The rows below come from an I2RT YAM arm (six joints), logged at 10 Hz.
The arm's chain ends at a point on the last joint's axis. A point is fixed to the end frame.
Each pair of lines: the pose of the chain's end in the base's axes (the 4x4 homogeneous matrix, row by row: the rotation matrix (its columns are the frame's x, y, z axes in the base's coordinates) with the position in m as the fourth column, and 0 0 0 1 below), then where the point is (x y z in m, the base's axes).
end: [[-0.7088 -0.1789 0.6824 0.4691], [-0.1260 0.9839 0.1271 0.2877], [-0.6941 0.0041 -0.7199 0.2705], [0 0 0 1]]
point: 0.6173 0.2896 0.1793
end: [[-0.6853 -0.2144 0.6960 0.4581], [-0.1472 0.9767 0.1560 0.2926], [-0.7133 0.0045 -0.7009 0.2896], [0 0 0 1]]
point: 0.6085 0.3004 0.2024
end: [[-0.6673 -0.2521 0.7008 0.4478], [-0.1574 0.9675 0.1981 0.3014], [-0.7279 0.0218 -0.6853 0.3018], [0 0 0 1]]
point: 0.5992 0.3169 0.2174
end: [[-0.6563 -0.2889 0.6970 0.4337], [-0.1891 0.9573 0.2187 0.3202], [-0.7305 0.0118 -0.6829 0.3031], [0 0 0 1]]
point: 0.5849 0.3407 0.2194
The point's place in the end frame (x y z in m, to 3 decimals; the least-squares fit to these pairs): -0.042 -0.025 0.167
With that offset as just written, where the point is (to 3 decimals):
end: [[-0.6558 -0.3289 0.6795 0.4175], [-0.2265 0.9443 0.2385 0.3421], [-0.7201 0.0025 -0.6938 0.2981], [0 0 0 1]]
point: 0.567 0.368 0.212
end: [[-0.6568 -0.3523 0.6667 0.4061], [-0.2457 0.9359 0.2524 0.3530], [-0.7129 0.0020 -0.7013 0.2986], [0 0 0 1]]
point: 0.554 0.382 0.211
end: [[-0.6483 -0.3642 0.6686 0.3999], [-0.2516 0.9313 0.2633 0.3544], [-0.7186 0.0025 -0.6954 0.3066], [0 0 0 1]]
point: 0.548 0.386 0.221
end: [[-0.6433 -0.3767 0.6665 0.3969], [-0.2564 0.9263 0.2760 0.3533], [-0.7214 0.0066 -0.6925 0.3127], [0 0 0 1]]
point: 0.545 0.387 0.227
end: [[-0.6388 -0.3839 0.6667 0.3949], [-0.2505 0.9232 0.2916 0.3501], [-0.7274 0.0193 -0.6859 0.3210], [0 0 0 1]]
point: 0.543 0.386 0.237
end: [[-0.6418 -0.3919 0.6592 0.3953], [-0.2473 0.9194 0.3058 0.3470], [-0.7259 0.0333 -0.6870 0.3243], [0 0 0 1]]
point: 0.542 0.385 0.239
